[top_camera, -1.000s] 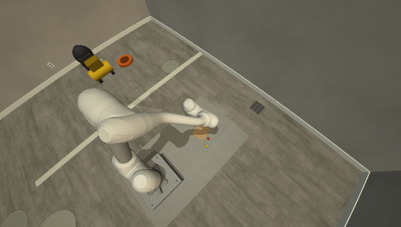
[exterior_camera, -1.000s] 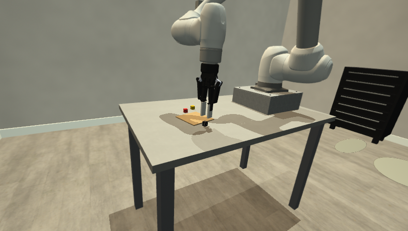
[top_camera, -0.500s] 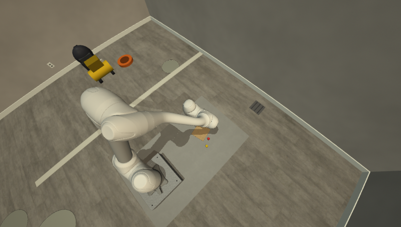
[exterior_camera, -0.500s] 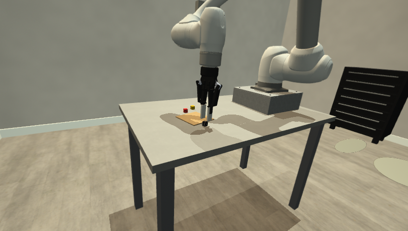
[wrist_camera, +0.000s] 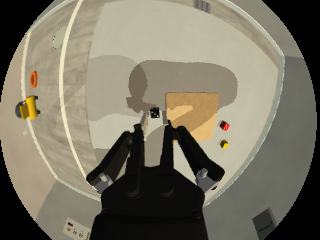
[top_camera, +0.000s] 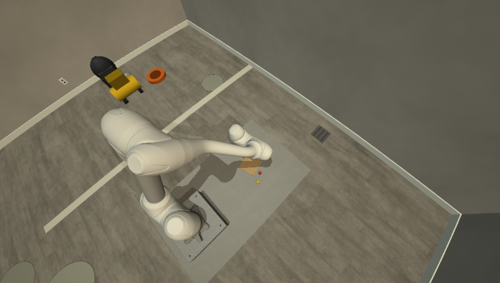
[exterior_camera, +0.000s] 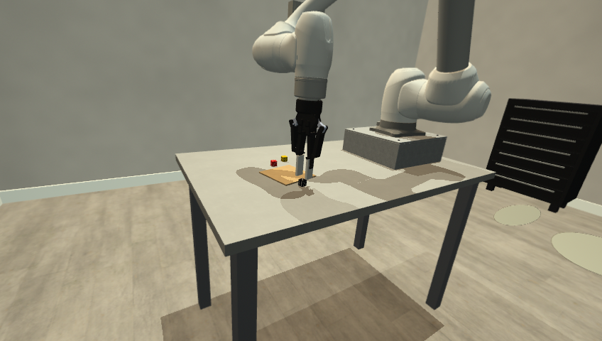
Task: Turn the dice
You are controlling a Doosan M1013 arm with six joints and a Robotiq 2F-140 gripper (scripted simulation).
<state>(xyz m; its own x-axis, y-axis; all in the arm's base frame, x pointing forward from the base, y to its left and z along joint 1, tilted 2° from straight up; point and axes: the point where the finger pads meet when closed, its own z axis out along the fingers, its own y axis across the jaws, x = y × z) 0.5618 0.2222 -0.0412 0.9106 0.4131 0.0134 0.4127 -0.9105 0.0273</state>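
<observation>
The small white die lies 50 mm below my hand. The rest, counted from my hand: tan mat 100 mm to the right, 60 mm below, 20 mm ahead; then yellow die 250 mm to the right, 50 mm below, 30 mm behind; then red die 200 mm to the right, 50 mm below, 30 mm ahead.
</observation>
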